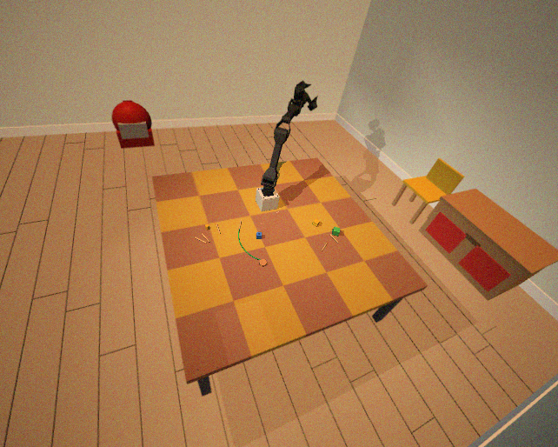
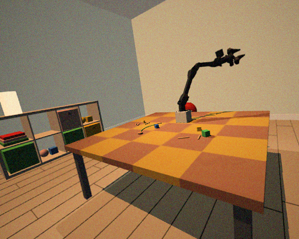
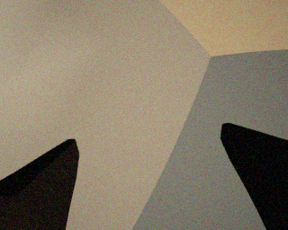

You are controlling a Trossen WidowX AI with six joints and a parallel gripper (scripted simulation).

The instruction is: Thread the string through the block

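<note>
The blue cube is 73 cm ahead of my gripper tip, 55 cm below it and 52 cm to the right of it. The rest, counted from my gripper tip: thin wooden stick (62 cm ahead, 61 cm to the right, 56 cm below); then green cube (79 cm ahead, 54 cm below, 5 cm to the right); then yellow cube (69 cm ahead, 54 cm below, 14 cm to the right).
</note>
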